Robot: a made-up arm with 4 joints. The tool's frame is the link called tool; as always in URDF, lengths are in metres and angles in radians. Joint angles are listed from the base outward. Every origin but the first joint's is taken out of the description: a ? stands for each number. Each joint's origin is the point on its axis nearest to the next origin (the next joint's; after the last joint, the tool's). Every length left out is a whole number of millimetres.
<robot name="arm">
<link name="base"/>
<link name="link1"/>
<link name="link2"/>
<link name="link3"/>
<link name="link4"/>
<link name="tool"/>
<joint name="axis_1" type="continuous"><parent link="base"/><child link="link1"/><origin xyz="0.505 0.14 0.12" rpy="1.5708 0 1.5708"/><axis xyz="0 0 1"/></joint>
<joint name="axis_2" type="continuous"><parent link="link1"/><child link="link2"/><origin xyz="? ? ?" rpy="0.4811 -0.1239 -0.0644"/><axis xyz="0 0 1"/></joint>
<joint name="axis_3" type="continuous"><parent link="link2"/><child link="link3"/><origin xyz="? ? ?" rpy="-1.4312 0 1.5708"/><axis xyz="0 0 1"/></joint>
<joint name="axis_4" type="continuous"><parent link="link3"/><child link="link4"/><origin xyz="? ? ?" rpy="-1.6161 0.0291 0.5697"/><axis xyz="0 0 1"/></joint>
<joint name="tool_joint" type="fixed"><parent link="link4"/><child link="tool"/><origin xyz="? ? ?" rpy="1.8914 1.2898 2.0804"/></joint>
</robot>
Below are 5 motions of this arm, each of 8 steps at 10 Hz.
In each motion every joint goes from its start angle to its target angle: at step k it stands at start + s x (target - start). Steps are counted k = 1, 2, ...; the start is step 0. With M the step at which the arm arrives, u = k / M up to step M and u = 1 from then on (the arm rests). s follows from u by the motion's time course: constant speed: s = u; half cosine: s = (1 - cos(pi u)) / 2; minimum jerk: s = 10 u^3 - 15 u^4 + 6 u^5.
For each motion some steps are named. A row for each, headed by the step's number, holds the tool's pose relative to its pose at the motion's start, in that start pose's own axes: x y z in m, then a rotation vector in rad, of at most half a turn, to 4 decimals.
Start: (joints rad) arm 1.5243 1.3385 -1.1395 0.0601
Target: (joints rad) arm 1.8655 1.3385 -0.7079 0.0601
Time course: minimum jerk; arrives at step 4
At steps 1, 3, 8:
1: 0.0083 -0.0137 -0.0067 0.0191 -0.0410 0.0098
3: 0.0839 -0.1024 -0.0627 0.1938 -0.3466 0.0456
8: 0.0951 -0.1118 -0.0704 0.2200 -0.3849 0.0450

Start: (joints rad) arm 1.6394 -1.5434 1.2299 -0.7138
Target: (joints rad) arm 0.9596 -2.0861 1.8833 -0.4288
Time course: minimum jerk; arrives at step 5
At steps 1, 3, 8:
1: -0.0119 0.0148 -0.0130 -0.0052 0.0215 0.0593
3: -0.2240 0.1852 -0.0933 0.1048 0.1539 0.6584
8: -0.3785 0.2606 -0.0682 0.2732 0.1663 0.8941

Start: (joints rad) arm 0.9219 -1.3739 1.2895 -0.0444
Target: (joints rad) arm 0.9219 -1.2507 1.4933 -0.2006
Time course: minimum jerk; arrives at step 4
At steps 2, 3, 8:
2: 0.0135 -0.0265 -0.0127 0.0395 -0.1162 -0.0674
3: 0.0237 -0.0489 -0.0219 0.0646 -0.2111 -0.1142
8: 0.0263 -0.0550 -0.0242 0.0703 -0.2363 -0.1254

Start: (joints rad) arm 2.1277 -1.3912 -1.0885 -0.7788
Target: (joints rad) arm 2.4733 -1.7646 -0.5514 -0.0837
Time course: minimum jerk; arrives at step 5
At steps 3, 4, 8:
3: 0.0184 0.0569 -0.0053 -0.6256 -0.2916 0.1118
4: 0.0211 0.0818 -0.0064 -0.8519 -0.4316 0.1011
8: 0.0215 0.0875 -0.0066 -0.9009 -0.4647 0.0944

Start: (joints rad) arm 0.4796 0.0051 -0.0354 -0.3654
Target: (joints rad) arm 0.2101 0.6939 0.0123 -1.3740
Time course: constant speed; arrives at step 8
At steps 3, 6, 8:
3: -0.0131 -0.0671 0.0124 0.4632 -0.2221 -0.0567
6: -0.0258 -0.1192 0.0211 0.9058 -0.4897 -0.0721
8: -0.0322 -0.1461 0.0286 1.1883 -0.6892 -0.0524

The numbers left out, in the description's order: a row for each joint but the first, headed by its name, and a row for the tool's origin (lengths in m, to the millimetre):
axis_2: -0.121 -0.221 0
axis_3: 0.152 0.383 0
axis_4: -0.163 -0.013 0
tool: 0.05 -0.042 0

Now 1 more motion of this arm.
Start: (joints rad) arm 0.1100 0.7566 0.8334 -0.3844
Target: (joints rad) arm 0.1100 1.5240 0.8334 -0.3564
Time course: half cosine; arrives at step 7
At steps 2, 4, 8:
2: 0.0014 -0.0412 0.0156 0.0195 -0.0469 -0.1344
4: -0.0182 -0.1330 0.0462 0.0642 -0.1500 -0.4370
8: -0.0622 -0.2098 0.0668 0.1070 -0.2417 -0.7159

